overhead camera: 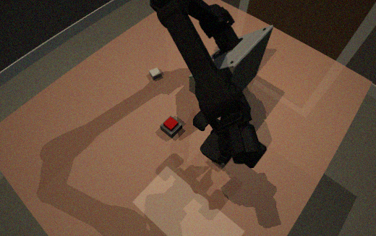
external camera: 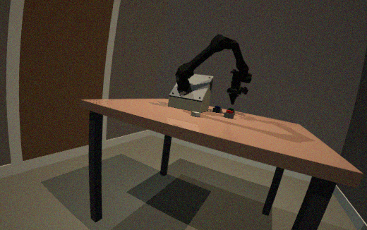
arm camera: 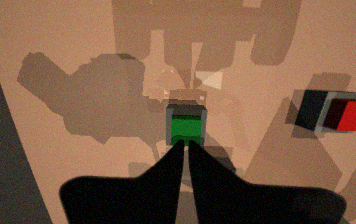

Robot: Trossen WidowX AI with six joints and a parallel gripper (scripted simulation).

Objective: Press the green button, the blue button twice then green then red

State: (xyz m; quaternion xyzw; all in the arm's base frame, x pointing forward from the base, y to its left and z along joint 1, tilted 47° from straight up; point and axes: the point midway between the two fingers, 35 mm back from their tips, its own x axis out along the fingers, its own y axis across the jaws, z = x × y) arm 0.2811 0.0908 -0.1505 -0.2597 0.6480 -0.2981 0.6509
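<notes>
The green button lies 3 cm below my gripper tip. The rest, counted from my gripper tip: small white block (11 cm behind, 36 cm to the right, 5 cm below); red button (2 cm ahead, 18 cm to the right, 3 cm below); blue button (8 cm behind, 4 cm to the right, 3 cm below).
</notes>
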